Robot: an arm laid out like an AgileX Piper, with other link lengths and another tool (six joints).
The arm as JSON. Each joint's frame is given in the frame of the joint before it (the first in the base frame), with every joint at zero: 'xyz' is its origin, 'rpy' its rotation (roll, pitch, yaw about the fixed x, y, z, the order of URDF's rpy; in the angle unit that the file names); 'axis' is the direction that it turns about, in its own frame. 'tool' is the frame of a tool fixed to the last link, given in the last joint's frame.
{
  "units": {
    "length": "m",
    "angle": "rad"
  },
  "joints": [
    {
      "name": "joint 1",
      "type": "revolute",
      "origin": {
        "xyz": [
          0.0,
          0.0,
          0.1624
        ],
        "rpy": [
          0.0,
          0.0,
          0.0
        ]
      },
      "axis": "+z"
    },
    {
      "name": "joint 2",
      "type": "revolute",
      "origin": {
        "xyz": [
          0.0,
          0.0,
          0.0
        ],
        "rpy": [
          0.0,
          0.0,
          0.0
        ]
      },
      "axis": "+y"
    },
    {
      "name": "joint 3",
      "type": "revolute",
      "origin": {
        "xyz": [
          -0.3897,
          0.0,
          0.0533
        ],
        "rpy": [
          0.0,
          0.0,
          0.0
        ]
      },
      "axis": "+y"
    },
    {
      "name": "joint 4",
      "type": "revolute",
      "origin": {
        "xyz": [
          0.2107,
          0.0,
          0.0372
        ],
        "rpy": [
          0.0,
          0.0,
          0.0
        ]
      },
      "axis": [
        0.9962,
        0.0,
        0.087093
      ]
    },
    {
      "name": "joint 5",
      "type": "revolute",
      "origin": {
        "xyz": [
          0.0,
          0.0,
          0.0
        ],
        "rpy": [
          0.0,
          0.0,
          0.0
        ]
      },
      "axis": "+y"
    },
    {
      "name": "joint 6",
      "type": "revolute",
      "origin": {
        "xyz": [
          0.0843,
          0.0,
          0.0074
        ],
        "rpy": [
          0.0,
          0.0,
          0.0
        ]
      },
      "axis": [
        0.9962,
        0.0,
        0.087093
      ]
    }
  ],
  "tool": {
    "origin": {
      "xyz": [
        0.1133,
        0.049,
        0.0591
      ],
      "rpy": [
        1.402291,
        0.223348,
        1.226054
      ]
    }
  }
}
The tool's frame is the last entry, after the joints.
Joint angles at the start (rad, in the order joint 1, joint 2, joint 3, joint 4, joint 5, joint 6): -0.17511 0.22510 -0.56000 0.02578 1.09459 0.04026
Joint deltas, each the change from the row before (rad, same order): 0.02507 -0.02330 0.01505 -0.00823 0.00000 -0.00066; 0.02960 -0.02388 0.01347 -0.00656 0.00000 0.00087; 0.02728 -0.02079 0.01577 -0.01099 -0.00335 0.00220; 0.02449 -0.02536 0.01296 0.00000 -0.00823 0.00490; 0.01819 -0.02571 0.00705 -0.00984 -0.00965 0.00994; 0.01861 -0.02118 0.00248 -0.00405 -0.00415 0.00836; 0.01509 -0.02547 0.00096 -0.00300 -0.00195 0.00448; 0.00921 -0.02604 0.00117 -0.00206 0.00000 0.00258; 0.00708 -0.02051 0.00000 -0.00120 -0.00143 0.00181; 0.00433 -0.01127 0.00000 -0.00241 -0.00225 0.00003; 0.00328 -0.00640 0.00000 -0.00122 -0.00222 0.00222; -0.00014 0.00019 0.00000 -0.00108 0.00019 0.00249
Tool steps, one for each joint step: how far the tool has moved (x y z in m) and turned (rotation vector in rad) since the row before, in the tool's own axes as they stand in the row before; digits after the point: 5 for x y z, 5 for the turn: 0.00049 -0.00744 0.00006 -0.01605 0.01039 -0.01594; 0.00037 -0.00698 -0.00049 -0.01934 0.01495 -0.01516; -0.00012 -0.00674 0.00089 -0.01615 0.00985 -0.01513; 0.00039 -0.00456 -0.00108 -0.02622 0.01473 -0.00161; -0.00203 -0.00280 -0.00128 -0.02920 0.00006 0.00416; -0.00152 -0.00196 -0.00209 -0.02487 0.00695 0.00423; -0.00136 -0.00229 -0.00283 -0.02816 0.00455 0.00426; -0.00096 -0.00263 -0.00268 -0.02526 0.00098 0.00535; -0.00092 -0.00151 -0.00240 -0.02206 0.00064 0.00519; -0.00077 -0.00066 -0.00127 -0.01390 -0.00102 0.00139; -0.00062 -0.00012 -0.00076 -0.00835 0.00010 0.00296; -0.00026 0.00001 0.00017 0.00117 -0.00098 0.00175
